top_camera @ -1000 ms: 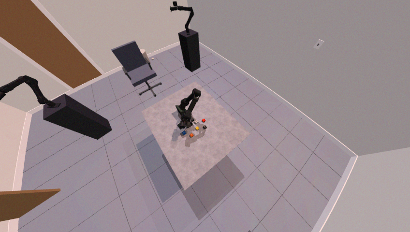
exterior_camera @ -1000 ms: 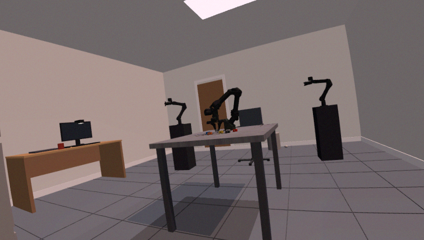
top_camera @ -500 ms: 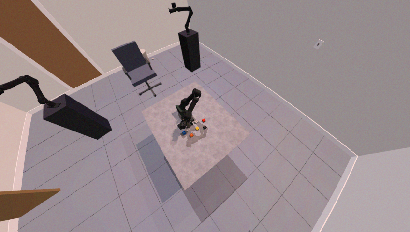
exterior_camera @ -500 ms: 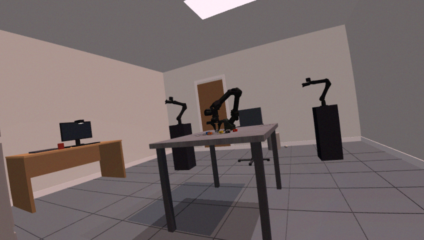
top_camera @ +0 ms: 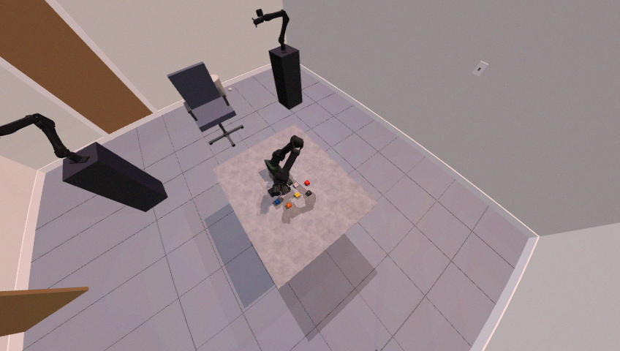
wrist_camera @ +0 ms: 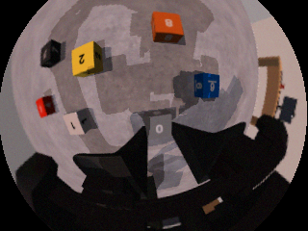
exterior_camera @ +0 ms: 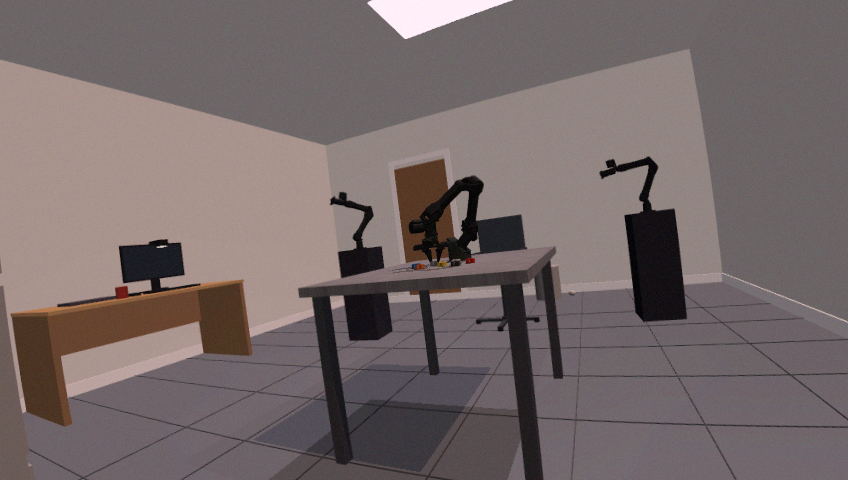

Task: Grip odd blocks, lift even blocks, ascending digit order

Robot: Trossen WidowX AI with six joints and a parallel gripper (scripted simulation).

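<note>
Now: the yellow block 100 mm ahead of my gripper tip and 70 mm to the left of it. Also, from my gripper tip: red block: 190 mm to the left, 80 mm ahead; then blue block: 80 mm to the right, 40 mm ahead; then orange block: 130 mm ahead, 30 mm to the right.
</note>
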